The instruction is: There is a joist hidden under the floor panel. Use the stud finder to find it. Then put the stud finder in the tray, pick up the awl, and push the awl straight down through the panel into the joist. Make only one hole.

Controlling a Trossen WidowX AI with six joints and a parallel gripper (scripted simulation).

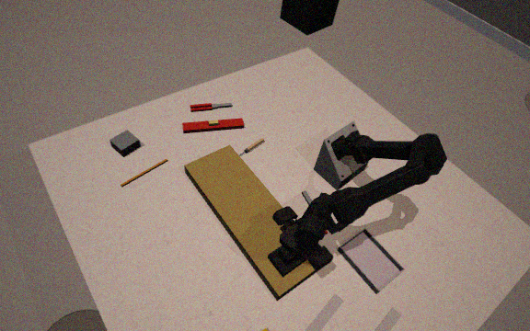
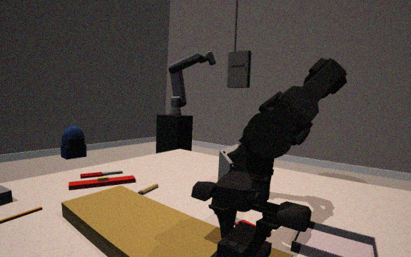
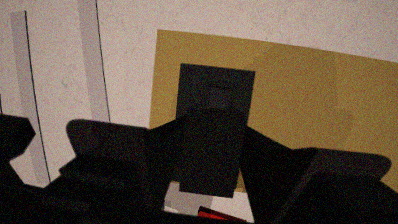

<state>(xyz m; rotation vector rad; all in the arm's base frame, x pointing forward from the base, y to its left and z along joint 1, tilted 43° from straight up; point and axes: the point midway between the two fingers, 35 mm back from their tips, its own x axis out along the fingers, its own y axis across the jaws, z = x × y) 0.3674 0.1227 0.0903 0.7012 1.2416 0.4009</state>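
Right now the grey tray is 20 cm behind my gripper tip, 16 cm to the left of it and 5 cm below it. Also, from my gripper tip: stud finder (1 cm ahead, 2 cm above); pencil (15 cm ahead, 54 cm to the right, 6 cm below); awl (20 cm behind, 40 cm to the right, 6 cm below).
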